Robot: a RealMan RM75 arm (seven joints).
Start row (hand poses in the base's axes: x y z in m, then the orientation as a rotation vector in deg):
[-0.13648 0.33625 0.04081 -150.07 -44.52 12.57]
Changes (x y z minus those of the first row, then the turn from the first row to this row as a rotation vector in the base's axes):
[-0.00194 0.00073 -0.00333 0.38 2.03 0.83]
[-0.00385 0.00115 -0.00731 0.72 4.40 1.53]
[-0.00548 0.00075 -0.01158 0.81 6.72 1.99]
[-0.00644 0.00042 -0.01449 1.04 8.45 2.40]
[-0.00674 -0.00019 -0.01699 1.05 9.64 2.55]
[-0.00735 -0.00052 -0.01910 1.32 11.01 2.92]
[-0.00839 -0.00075 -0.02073 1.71 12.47 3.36]
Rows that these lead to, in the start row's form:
[-0.13842 0.33698 0.03748 -148.80 -44.90 15.25]
[-0.14033 0.33740 0.03350 -147.45 -44.97 18.32]
[-0.14196 0.33700 0.02923 -146.39 -44.75 21.34]
[-0.14292 0.33667 0.02632 -145.40 -44.65 23.51]
[-0.14322 0.33606 0.02382 -144.88 -44.42 25.04]
[-0.14383 0.33573 0.02171 -143.96 -44.38 26.71]
[-0.14487 0.33550 0.02008 -142.86 -44.39 28.44]

